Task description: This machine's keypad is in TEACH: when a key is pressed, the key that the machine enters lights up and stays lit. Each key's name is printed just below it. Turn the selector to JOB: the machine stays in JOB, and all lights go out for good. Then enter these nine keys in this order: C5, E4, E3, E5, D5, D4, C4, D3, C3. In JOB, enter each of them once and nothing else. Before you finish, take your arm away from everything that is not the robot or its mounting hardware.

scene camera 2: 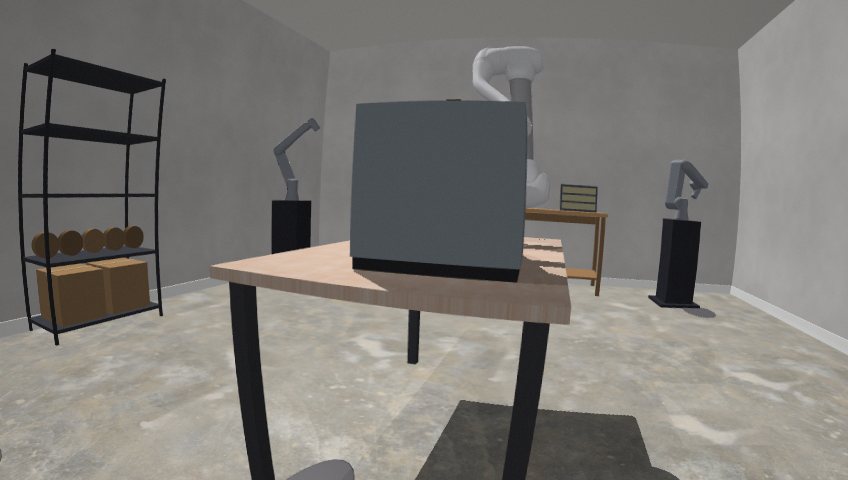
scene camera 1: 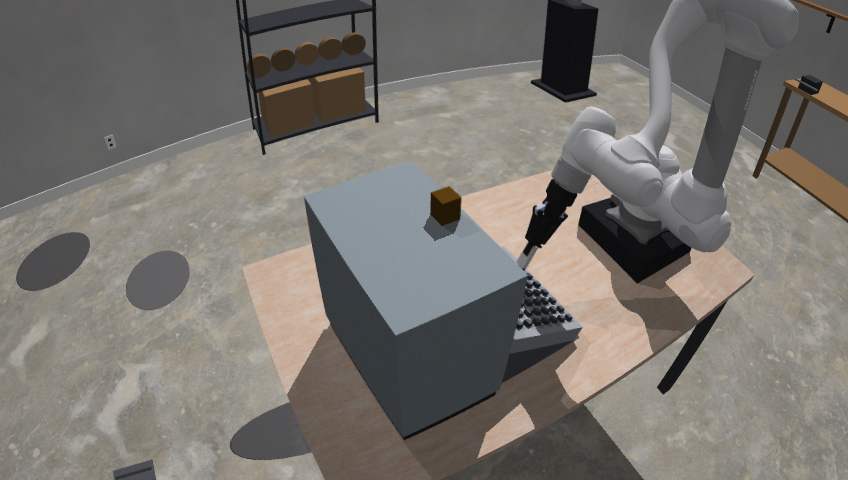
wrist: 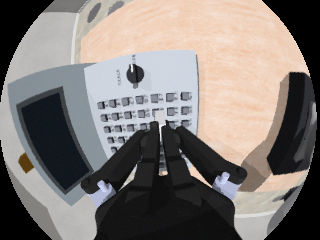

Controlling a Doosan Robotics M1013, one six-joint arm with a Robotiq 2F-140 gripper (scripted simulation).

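Labels:
The gripper shows in the wrist view and in scene camera 1, and on the gripper [scene camera 1: 535, 238] and [wrist: 143, 151] are the same spot. Scene camera 2 does not show the gripper, which is hidden by a grey machine.

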